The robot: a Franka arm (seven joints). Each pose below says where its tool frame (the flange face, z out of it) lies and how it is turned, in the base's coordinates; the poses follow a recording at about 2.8 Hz.
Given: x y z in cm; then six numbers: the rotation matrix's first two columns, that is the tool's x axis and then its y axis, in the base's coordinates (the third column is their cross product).
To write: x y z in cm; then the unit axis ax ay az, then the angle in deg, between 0 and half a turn. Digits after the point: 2 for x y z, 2 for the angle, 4 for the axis.
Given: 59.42, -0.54, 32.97, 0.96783, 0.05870, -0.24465, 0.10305, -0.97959, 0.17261
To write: 59.42, -0.54, 32.97, 0.9919, 0.0411, -0.1205, 169.40
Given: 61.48, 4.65, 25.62, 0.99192, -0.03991, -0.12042, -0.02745, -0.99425, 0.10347
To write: 61.48, 4.65, 25.62, 0.9980, -0.0169, -0.0614, 174.17
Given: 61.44, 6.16, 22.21, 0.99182, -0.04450, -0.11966, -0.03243, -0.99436, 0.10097
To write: 61.44, 6.16, 22.21, 0.9979, -0.0193, -0.0611, 174.33
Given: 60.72, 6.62, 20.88, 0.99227, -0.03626, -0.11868, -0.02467, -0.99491, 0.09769
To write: 60.72, 6.62, 20.88, 0.9981, -0.0153, -0.0603, 174.49
